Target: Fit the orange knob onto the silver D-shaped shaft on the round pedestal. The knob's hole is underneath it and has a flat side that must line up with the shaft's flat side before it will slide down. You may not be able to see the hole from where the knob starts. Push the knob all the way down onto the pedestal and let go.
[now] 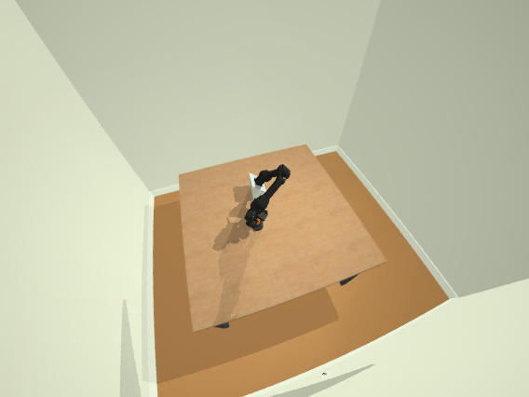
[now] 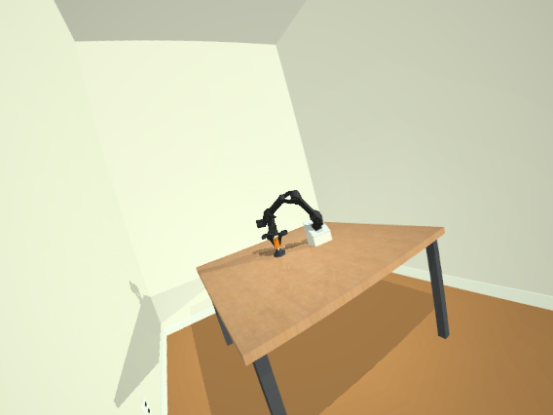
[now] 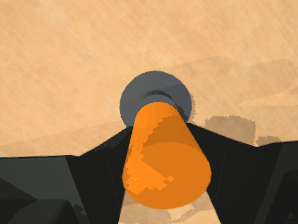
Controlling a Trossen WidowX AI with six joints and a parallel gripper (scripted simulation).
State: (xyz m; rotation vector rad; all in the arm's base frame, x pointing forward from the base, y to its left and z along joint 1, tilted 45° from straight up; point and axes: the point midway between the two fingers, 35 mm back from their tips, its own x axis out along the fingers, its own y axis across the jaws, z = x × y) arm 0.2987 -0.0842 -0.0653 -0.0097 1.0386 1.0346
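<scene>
Now: the orange knob 30 mm above my gripper tip. Round my gripper tip: pedestal 40 mm below.
</scene>
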